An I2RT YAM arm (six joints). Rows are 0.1 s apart.
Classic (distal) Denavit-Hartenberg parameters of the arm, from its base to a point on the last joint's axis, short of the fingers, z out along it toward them. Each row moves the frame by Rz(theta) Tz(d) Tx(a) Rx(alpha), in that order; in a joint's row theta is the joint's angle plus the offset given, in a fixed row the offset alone. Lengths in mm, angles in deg.
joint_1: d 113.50, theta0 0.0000, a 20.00, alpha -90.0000
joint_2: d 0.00, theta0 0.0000, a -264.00, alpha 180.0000
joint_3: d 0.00, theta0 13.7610, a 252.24, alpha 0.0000
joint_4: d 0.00, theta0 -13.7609, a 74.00, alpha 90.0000
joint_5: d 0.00, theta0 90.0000, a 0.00, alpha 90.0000
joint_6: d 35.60, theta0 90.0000, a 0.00, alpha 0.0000
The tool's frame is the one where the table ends.
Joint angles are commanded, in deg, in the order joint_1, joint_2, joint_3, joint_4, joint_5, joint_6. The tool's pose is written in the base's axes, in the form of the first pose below.
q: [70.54, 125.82, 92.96, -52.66, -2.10, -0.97]
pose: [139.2, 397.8, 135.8], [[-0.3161, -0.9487, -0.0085], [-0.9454, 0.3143, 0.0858], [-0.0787, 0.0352, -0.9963]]
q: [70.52, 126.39, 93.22, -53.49, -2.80, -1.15]
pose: [138.7, 397.4, 132.8], [[-0.3139, -0.9491, -0.0266], [-0.9476, 0.3114, 0.0712], [-0.0592, 0.0476, -0.9971]]
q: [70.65, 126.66, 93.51, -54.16, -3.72, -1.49]
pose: [137.2, 397.7, 132.1], [[-0.3064, -0.9508, -0.0457], [-0.9507, 0.3031, 0.0657], [-0.0486, 0.0636, -0.9968]]
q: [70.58, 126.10, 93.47, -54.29, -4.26, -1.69]
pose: [137.2, 397.1, 135.9], [[-0.3041, -0.9512, -0.0522], [-0.9510, 0.2999, 0.0752], [-0.0559, 0.0726, -0.9958]]
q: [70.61, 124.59, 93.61, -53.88, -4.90, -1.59]
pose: [136.8, 397.8, 147.1], [[-0.3044, -0.9512, -0.0509], [-0.9481, 0.2974, 0.1126], [-0.0919, 0.0826, -0.9923]]
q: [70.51, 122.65, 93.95, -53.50, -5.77, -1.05]
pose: [137.1, 398.1, 162.4], [[-0.3132, -0.9484, -0.0497], [-0.9397, 0.3019, 0.1608], [-0.1375, 0.0971, -0.9857]]
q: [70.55, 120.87, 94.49, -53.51, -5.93, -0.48]
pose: [136.7, 398.0, 177.3], [[-0.3199, -0.9466, -0.0393], [-0.9309, 0.3063, 0.1990], [-0.1764, 0.1002, -0.9792]]
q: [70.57, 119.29, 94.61, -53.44, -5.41, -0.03]
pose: [136.3, 396.6, 188.9], [[-0.3250, -0.9455, -0.0207], [-0.9230, 0.3124, 0.2246], [-0.2059, 0.0922, -0.9742]]
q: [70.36, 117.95, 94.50, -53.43, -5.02, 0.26]
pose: [137.3, 394.0, 197.6], [[-0.3316, -0.9434, -0.0064], [-0.9158, 0.3203, 0.2424], [-0.2266, 0.0862, -0.9702]]
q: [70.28, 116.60, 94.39, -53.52, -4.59, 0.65]
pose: [137.2, 391.3, 206.4], [[-0.3377, -0.9412, 0.0076], [-0.9086, 0.3281, 0.2583], [-0.2456, 0.0803, -0.9660]]
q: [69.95, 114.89, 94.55, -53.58, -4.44, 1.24]
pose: [138.7, 388.0, 218.9], [[-0.3498, -0.9366, 0.0220], [-0.8955, 0.3411, 0.2860], [-0.2753, 0.0804, -0.9580]]
